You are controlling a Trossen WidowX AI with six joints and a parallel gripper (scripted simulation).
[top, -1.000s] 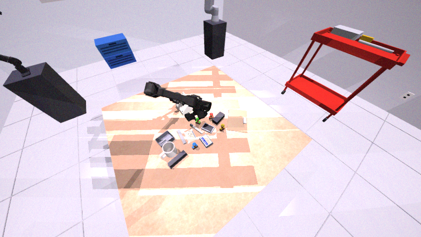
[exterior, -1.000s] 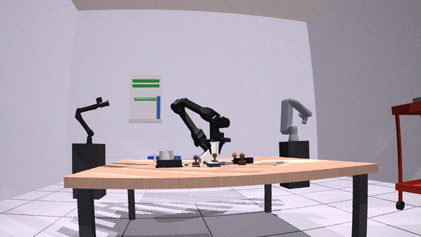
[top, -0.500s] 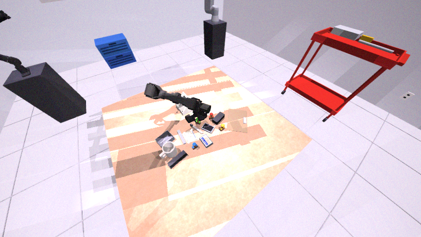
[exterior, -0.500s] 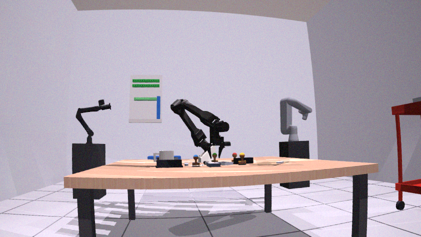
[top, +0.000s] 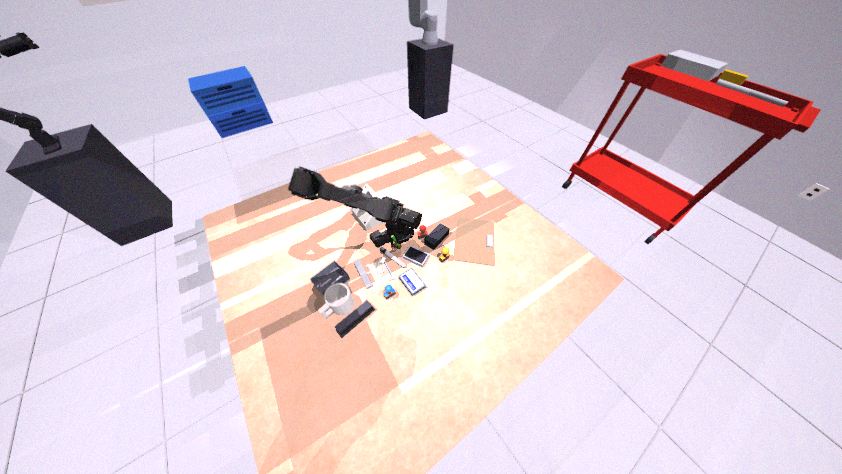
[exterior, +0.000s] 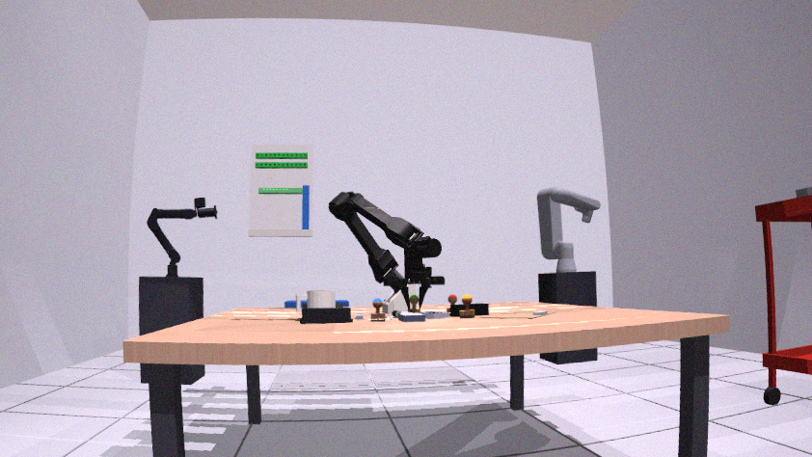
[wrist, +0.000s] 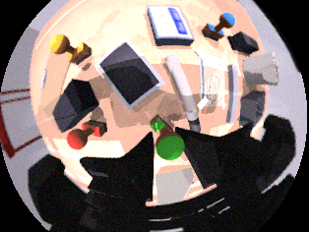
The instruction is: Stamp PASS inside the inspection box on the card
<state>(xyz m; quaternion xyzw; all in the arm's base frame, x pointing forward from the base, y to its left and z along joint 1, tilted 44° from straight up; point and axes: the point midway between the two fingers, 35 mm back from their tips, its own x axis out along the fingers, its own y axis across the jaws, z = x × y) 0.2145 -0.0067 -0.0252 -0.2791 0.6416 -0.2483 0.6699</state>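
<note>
Now: gripper tip 9 cm short of the dark-framed flat pad, 4 cm to the right of it and 2 cm above it. From my gripper tip the other things lie so: white card (11 cm to the right, 7 cm ahead, 3 cm below); red-knobbed stamp (12 cm to the left, 2 cm ahead); green-knobbed stamp (right at my gripper tip).
</note>
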